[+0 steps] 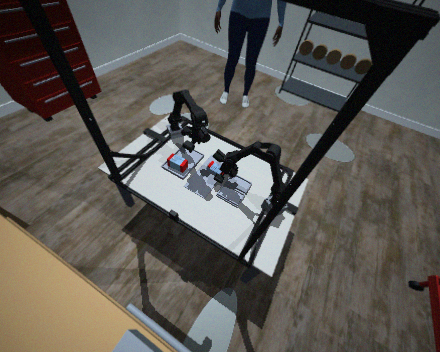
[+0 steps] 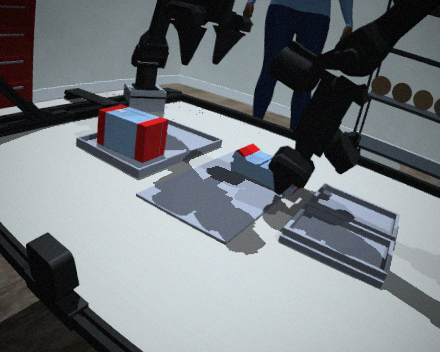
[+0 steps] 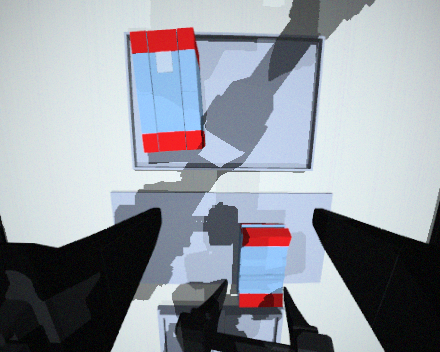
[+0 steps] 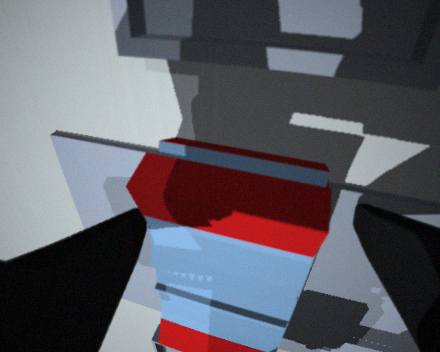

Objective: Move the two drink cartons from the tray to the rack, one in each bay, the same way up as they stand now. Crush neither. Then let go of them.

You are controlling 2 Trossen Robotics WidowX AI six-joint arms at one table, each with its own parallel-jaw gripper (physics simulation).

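Frame: origin at the left arm's base, x back, y left, z down, level; metres.
Where they show: left gripper, between the fingertips: [image 1: 194,148] [image 2: 200,64] [image 3: 237,215]; right gripper, between the fingertips: [image 1: 221,172] [image 2: 286,179] [image 3: 254,284] [image 4: 249,216]; left arm's base, origin of its link: [image 1: 174,127] [image 2: 144,87].
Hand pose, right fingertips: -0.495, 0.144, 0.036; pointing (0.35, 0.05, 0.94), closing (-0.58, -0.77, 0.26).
Things, the pixels of their centre, and the offset from my right fingertips, as dx, dy, dz. "*": a spot on its surface instead.
- red-and-blue carton, middle of its body: [image 3: 174,98] [image 2: 131,131] [image 1: 177,163] +0.173, -0.244, -0.020
- tray, middle of its body: [image 3: 224,105] [image 2: 152,141] [image 1: 183,160] +0.203, -0.190, +0.012
- two-bay rack, middle of its body: [image 2: 348,225] [image 3: 220,344] [image 1: 234,188] -0.144, +0.028, +0.010
- small black block, a spot on its surface: [image 2: 52,265] [image 1: 175,216] * -0.191, -0.392, -0.032
One red-and-blue carton [image 1: 177,162] [image 2: 122,130] [image 3: 165,95] lies on its long side at one end of the tray [image 2: 107,159] [image 3: 290,125]. The other carton [image 2: 252,165] [image 3: 262,265] [image 4: 235,270] lies on the flat grey plate [image 2: 230,232] [image 3: 280,205] [image 4: 80,165] between tray and rack; its top dips in the middle. The two-bay rack [image 2: 330,257] [image 4: 145,50] is empty where it shows. My right gripper [image 3: 254,284] [image 4: 249,216] is open, its fingers on either side of the plate's carton; contact cannot be told. My left gripper [image 2: 201,62] [image 3: 237,215] is open, high above the table.
A black frame with upright posts surrounds the white table. A small black block [image 1: 173,215] [image 2: 52,265] is fixed on its near rail. The right arm hangs over the plate and partly hides the carton there. A person stands behind the table.
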